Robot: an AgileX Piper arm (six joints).
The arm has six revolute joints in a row. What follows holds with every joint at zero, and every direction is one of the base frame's.
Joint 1 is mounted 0.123 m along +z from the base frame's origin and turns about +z.
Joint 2 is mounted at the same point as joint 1 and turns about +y.
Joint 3 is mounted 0.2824 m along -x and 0.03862 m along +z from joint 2 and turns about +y.
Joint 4 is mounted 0.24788 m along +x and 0.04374 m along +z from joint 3 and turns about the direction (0.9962, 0, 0.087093).
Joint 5 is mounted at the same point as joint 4 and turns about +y.
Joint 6 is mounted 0.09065 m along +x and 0.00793 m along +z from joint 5 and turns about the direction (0.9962, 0, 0.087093).
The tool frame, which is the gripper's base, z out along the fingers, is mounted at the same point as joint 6; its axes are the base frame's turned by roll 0, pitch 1.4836 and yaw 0 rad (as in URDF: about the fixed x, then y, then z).
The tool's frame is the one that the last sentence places.
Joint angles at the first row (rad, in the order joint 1, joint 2, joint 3, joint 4, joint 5, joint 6):
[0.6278 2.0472 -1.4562 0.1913 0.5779 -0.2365]
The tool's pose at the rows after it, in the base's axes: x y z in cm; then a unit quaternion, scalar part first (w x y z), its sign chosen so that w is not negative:
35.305 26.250 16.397 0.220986 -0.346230 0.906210 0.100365
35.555 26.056 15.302 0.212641 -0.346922 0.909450 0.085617
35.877 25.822 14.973 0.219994 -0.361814 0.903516 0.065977
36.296 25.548 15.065 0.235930 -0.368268 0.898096 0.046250
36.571 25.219 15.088 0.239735 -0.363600 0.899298 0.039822
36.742 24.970 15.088 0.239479 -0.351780 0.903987 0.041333
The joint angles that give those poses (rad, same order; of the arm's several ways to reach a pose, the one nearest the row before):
[0.6230 2.0741 -1.4581 0.1484 0.5626 -0.2131]
[0.6208 2.0986 -1.4581 0.1060 0.5606 -0.1847]
[0.6189 2.1069 -1.4581 0.0458 0.5467 -0.1764]
[0.6166 2.1069 -1.4582 -0.0316 0.5241 -0.1383]
[0.6096 2.1069 -1.4581 -0.0577 0.5197 -0.1160]
[0.6028 2.1069 -1.4582 -0.0577 0.5197 -0.0966]

